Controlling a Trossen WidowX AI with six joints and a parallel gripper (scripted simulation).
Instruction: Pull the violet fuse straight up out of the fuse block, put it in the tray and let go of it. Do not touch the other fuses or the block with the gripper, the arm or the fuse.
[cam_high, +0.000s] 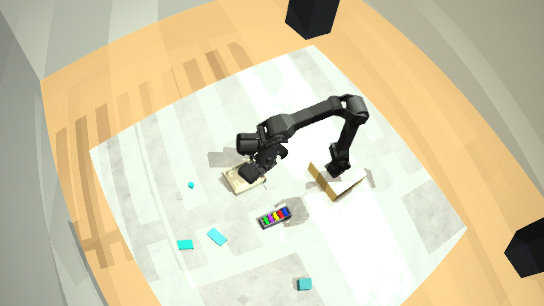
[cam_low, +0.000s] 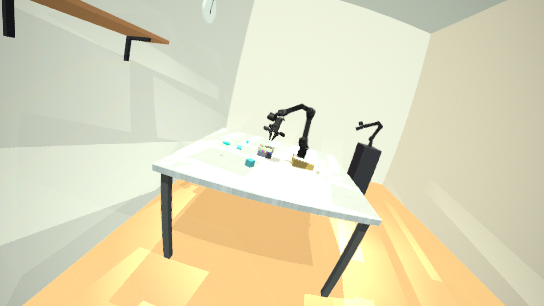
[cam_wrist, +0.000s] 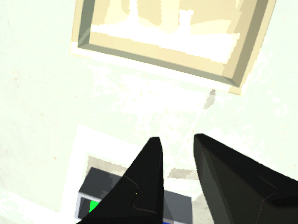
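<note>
Now: the violet fuse 140 mm to the left of my gripper tip, 80 mm below it and 30 mm ahead of it. Round my gripper tip: cream tray 100 mm below, 60 mm to the right, 10 mm ahead.
</note>
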